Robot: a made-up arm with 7 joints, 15 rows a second.
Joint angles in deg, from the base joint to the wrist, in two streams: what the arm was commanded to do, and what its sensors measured. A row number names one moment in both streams.
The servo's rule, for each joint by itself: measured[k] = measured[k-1] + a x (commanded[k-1-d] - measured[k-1]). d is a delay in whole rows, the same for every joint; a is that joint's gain. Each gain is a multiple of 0.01, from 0.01 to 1. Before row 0 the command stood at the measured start. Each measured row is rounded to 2 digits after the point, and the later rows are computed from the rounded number. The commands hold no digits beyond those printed.
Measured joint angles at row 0:
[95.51, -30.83, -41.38, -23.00, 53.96, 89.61, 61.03]
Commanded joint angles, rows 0 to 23:
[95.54, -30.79, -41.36, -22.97, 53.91, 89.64, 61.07]
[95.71, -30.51, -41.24, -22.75, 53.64, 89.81, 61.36]
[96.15, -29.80, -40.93, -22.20, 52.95, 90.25, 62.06]
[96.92, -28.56, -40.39, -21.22, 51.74, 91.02, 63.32]
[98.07, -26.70, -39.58, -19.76, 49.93, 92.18, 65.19]
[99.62, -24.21, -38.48, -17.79, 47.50, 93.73, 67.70]
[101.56, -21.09, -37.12, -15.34, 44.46, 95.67, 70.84]
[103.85, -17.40, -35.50, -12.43, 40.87, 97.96, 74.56]
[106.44, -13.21, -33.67, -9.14, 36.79, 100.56, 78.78]
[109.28, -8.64, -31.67, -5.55, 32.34, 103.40, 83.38]
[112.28, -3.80, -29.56, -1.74, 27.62, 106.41, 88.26]
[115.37, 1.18, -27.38, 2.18, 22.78, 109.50, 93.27]
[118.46, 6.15, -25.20, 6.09, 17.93, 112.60, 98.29]
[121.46, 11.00, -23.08, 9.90, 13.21, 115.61, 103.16]
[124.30, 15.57, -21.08, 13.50, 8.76, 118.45, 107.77]
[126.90, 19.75, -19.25, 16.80, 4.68, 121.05, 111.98]
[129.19, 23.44, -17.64, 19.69, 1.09, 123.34, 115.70]
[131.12, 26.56, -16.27, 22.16, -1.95, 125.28, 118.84]
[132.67, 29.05, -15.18, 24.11, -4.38, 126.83, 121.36]
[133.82, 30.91, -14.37, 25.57, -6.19, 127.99, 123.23]
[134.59, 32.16, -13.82, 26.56, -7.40, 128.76, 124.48]
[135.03, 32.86, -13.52, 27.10, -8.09, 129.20, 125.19]
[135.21, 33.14, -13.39, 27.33, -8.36, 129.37, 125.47]
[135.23, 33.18, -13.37, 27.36, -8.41, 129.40, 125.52]
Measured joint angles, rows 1 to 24:
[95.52, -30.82, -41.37, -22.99, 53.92, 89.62, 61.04]
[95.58, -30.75, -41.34, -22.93, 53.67, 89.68, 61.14]
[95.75, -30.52, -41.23, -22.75, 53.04, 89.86, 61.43]
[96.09, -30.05, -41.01, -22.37, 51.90, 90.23, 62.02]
[96.66, -29.25, -40.64, -21.72, 50.17, 90.85, 63.00]
[97.52, -28.04, -40.08, -20.74, 47.82, 91.77, 64.46]
[98.69, -26.37, -39.31, -19.39, 44.86, 93.02, 66.44]
[100.19, -24.22, -38.32, -17.65, 41.35, 94.60, 68.96]
[102.00, -21.58, -37.11, -15.52, 37.34, 96.51, 72.00]
[104.11, -18.47, -35.70, -13.03, 32.94, 98.71, 75.53]
[106.48, -14.95, -34.10, -10.21, 28.26, 101.17, 79.48]
[109.06, -11.08, -32.35, -7.11, 23.44, 103.84, 83.75]
[111.79, -6.94, -30.49, -3.81, 18.59, 106.64, 88.26]
[114.59, -2.63, -28.56, -0.38, 13.86, 109.51, 92.88]
[117.41, 1.74, -26.62, 3.09, 9.37, 112.37, 97.50]
[120.16, 6.06, -24.70, 6.52, 5.24, 115.15, 101.99]
[122.78, 10.23, -22.86, 9.81, 1.59, 117.77, 106.24]
[125.20, 14.15, -21.15, 12.90, -1.53, 120.17, 110.15]
[127.37, 17.73, -19.60, 15.70, -4.04, 122.30, 113.63]
[129.24, 20.89, -18.24, 18.17, -5.93, 124.12, 116.61]
[130.79, 23.59, -17.09, 20.27, -7.22, 125.60, 119.05]
[132.02, 25.81, -16.16, 21.98, -7.99, 126.75, 120.95]
[132.95, 27.57, -15.44, 23.32, -8.32, 127.59, 122.35]
[133.61, 28.92, -14.90, 24.33, -8.40, 128.17, 123.33]
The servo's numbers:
d 0
a 0.29 0.24 0.26 0.25 0.88 0.32 0.31

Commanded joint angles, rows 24 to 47:
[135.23, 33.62, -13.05, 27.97, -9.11, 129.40, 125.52]
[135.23, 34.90, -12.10, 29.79, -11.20, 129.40, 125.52]
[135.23, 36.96, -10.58, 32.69, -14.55, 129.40, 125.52]
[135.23, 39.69, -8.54, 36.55, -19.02, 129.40, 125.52]
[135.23, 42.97, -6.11, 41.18, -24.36, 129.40, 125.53]
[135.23, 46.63, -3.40, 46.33, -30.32, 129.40, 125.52]
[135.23, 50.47, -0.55, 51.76, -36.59, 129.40, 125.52]
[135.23, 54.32, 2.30, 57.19, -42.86, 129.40, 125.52]
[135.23, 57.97, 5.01, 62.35, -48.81, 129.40, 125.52]
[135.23, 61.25, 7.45, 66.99, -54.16, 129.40, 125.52]
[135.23, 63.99, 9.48, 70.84, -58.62, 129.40, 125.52]
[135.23, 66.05, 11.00, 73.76, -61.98, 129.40, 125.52]
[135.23, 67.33, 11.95, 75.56, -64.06, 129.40, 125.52]
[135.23, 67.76, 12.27, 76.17, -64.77, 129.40, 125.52]
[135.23, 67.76, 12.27, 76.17, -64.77, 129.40, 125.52]
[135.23, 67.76, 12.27, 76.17, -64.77, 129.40, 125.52]
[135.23, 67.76, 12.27, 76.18, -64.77, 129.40, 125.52]
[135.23, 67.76, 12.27, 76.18, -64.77, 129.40, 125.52]
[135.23, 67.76, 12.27, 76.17, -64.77, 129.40, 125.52]
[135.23, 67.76, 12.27, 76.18, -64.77, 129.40, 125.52]
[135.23, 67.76, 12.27, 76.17, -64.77, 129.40, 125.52]
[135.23, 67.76, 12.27, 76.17, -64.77, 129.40, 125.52]
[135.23, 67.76, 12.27, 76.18, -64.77, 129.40, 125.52]
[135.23, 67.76, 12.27, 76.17, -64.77, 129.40, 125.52]
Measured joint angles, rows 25 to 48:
[134.08, 30.05, -14.42, 25.24, -9.02, 128.56, 124.01]
[134.41, 31.21, -13.82, 26.38, -10.94, 128.83, 124.48]
[134.65, 32.59, -12.98, 27.96, -14.12, 129.01, 124.80]
[134.82, 34.29, -11.83, 30.11, -18.43, 129.13, 125.02]
[134.94, 36.37, -10.34, 32.88, -23.65, 129.22, 125.18]
[135.02, 38.83, -8.54, 36.24, -29.52, 129.28, 125.29]
[135.08, 41.62, -6.46, 40.12, -35.74, 129.32, 125.36]
[135.12, 44.67, -4.18, 44.39, -42.01, 129.35, 125.41]
[135.15, 47.86, -1.79, 48.88, -47.99, 129.37, 125.44]
[135.17, 51.07, 0.61, 53.41, -53.42, 129.38, 125.46]
[135.19, 54.17, 2.92, 57.77, -58.00, 129.39, 125.48]
[135.20, 57.02, 5.02, 61.77, -61.50, 129.39, 125.49]
[135.21, 59.49, 6.82, 65.22, -63.75, 129.39, 125.50]
[135.22, 61.47, 8.24, 67.96, -64.65, 129.39, 125.51]
[135.22, 62.98, 9.29, 70.01, -64.76, 129.39, 125.51]
[135.22, 64.13, 10.06, 71.55, -64.77, 129.39, 125.51]
[135.22, 65.00, 10.63, 72.71, -64.77, 129.39, 125.51]
[135.22, 65.66, 11.06, 73.58, -64.77, 129.39, 125.51]
[135.22, 66.16, 11.37, 74.23, -64.77, 129.39, 125.51]
[135.22, 66.54, 11.60, 74.72, -64.77, 129.39, 125.51]
[135.22, 66.83, 11.77, 75.08, -64.77, 129.39, 125.51]
[135.22, 67.05, 11.90, 75.35, -64.77, 129.39, 125.51]
[135.22, 67.22, 12.00, 75.56, -64.77, 129.39, 125.51]
[135.22, 67.35, 12.07, 75.71, -64.77, 129.39, 125.51]

